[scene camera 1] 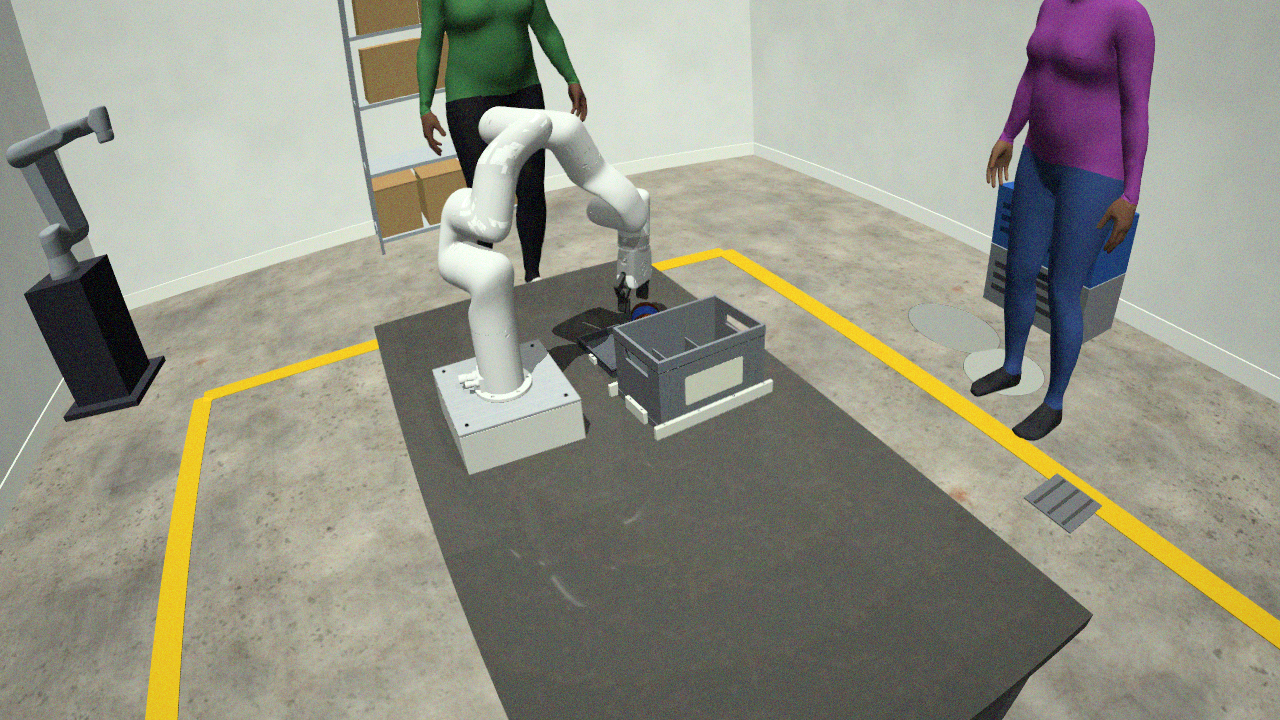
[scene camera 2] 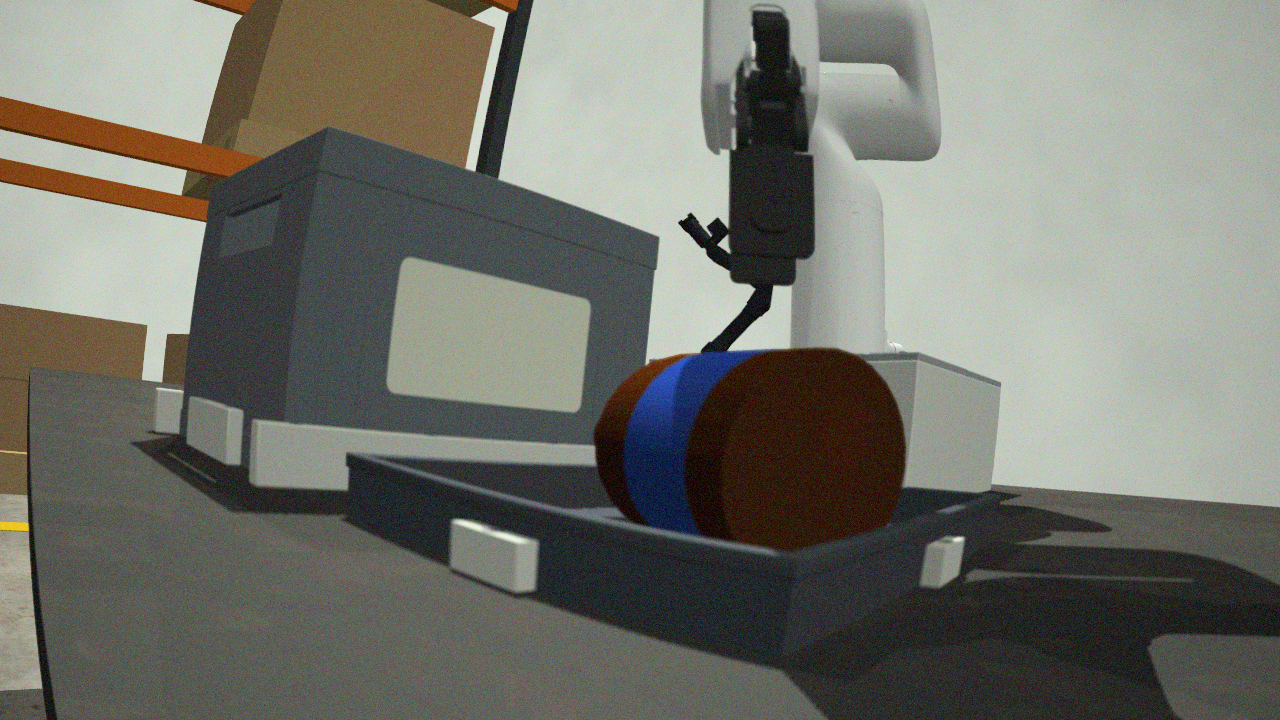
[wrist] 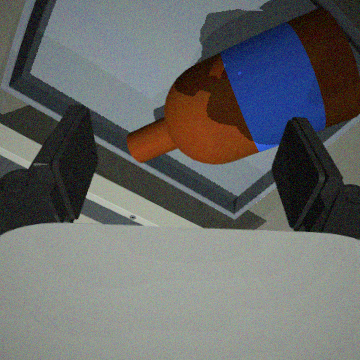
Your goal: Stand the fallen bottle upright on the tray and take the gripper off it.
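Pixels of known places: gripper, fingertip midpoint: [scene camera 1: 633,305] [scene camera 2: 766,272] [wrist: 187,137]; arm's base, origin of the base link: [scene camera 1: 503,385].
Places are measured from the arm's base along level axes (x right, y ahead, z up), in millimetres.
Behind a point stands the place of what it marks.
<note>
The brown bottle [scene camera 1: 644,310] {x -266, y 393, z -29 mm} [scene camera 2: 805,447] {x -310, y 415, z -59 mm} [wrist: 280,85] {x -276, y 381, z -33 mm} with a blue label lies on its side in the shallow dark-walled tray [scene camera 1: 601,347] {x -252, y 270, z -103 mm} [scene camera 2: 626,569] {x -304, y 472, z -94 mm} [wrist: 100,60] {x -178, y 307, z -103 mm}. Its base faces scene camera 2, and its neck reaches over the inner edge of the tray wall in the wrist view. My gripper [scene camera 1: 632,297] {x -233, y 356, z 9 mm} [scene camera 2: 771,214] {x -233, y 356, z 9 mm} [wrist: 187,137] {x -233, y 356, z 9 mm} is open and empty, pointing down above the bottle. In the wrist view the right finger overlaps the lower edge of the label and the left finger is out past the neck. In scene camera 2 one finger hides the other.
A grey crate [scene camera 1: 666,386] {x 143, y 317, z 8 mm} [scene camera 2: 358,214] {x -92, y 493, z 27 mm} stands beside the tray, with white rails [scene camera 1: 716,408] {x 126, y 432, z -88 mm} [scene camera 2: 358,452] {x -101, y 480, z -88 mm} along its foot. Small white blocks [scene camera 2: 494,555] {x -265, y 489, z -99 mm} sit against the tray. A dark jointed shape [scene camera 2: 742,317] shows behind the bottle. Two people [scene camera 1: 492,53] [scene camera 1: 1087,98] stand near the table.
</note>
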